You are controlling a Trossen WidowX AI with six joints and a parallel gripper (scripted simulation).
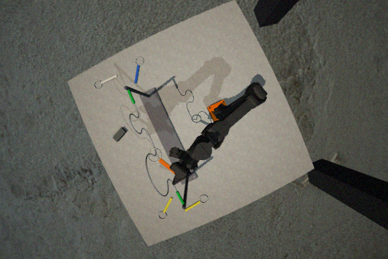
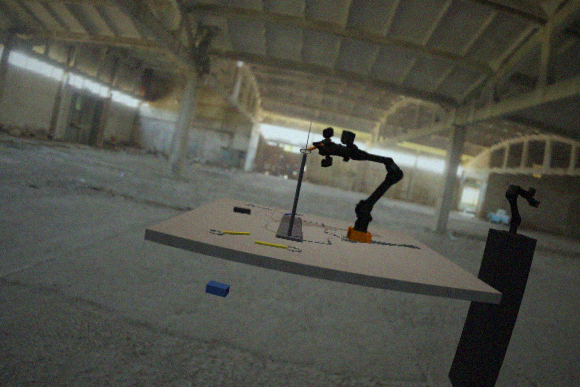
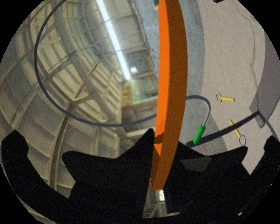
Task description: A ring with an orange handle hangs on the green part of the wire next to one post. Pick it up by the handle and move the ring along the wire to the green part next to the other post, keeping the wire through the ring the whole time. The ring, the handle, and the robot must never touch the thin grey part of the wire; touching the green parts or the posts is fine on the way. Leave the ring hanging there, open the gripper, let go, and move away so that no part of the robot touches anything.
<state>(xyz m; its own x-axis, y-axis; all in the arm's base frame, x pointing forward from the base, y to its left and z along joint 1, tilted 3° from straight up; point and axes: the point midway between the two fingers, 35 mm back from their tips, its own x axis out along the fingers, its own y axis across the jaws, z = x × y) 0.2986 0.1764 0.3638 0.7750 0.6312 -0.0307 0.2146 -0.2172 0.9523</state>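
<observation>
Now: the orange-handled ring 9 cm to the right of my gripper tip, 2 cm below it and 2 cm ahead of it. Round my gripper tip: white-handled ring: 61 cm to the right, 43 cm below, 37 cm ahead; then blue-handled ring: 63 cm to the right, 43 cm below, 11 cm ahead; then dark block: 42 cm below, 35 cm ahead, 24 cm to the right.
</observation>
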